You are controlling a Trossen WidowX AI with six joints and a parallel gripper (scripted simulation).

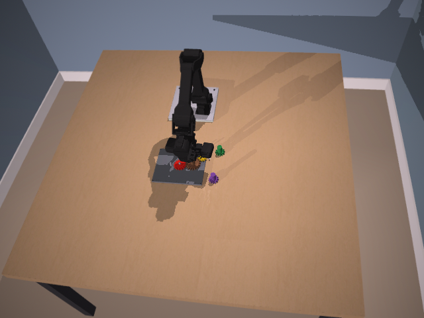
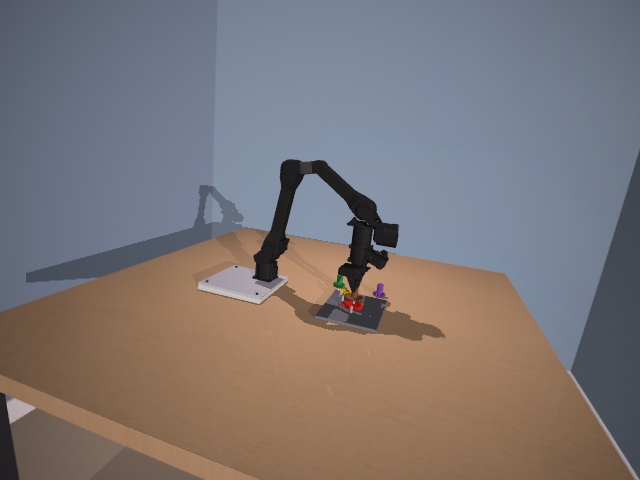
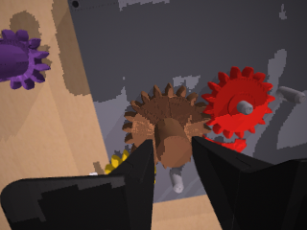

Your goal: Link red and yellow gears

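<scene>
My gripper tip is 10 mm above the large brown gear. Also, from my gripper tip: yellow gear: 40 mm behind, 30 mm to the left, 20 mm below; red arrow: 20 mm behind, 40 mm to the right, 30 mm below; red gear: 10 mm ahead, 50 mm to the right, 20 mm below.
</scene>
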